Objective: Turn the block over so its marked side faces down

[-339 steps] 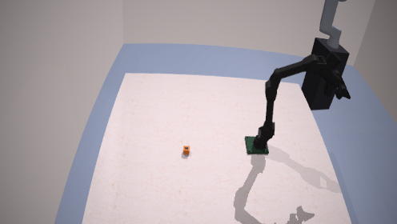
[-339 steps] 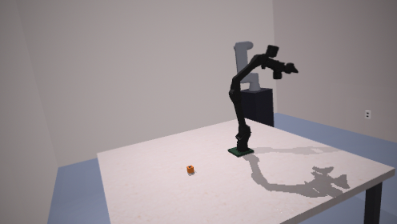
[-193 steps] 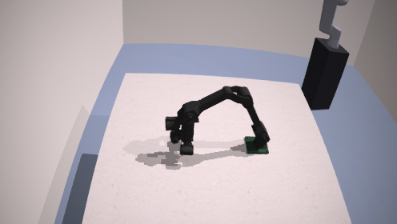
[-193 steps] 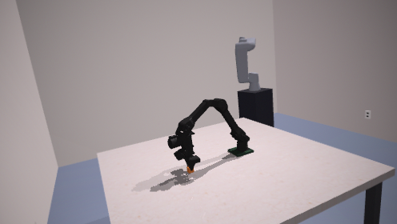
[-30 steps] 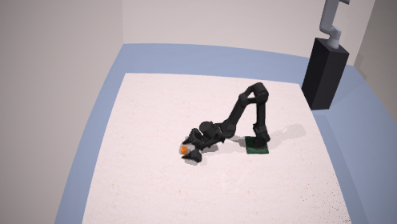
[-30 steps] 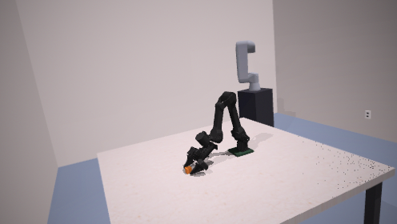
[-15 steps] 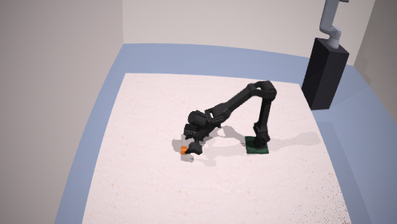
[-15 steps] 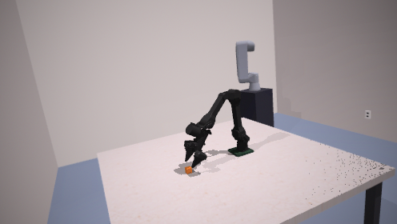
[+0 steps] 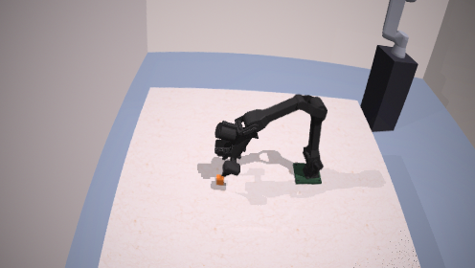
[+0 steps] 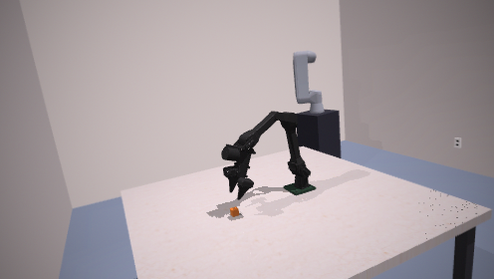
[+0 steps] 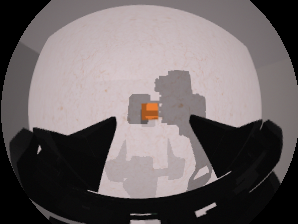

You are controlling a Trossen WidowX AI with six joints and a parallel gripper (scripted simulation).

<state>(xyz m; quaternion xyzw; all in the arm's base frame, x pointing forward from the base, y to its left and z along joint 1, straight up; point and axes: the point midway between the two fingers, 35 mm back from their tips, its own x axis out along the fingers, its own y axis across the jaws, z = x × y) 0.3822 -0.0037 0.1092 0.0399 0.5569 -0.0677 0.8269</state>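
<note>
Right now the orange block is 7 cm below my gripper tip.
</note>
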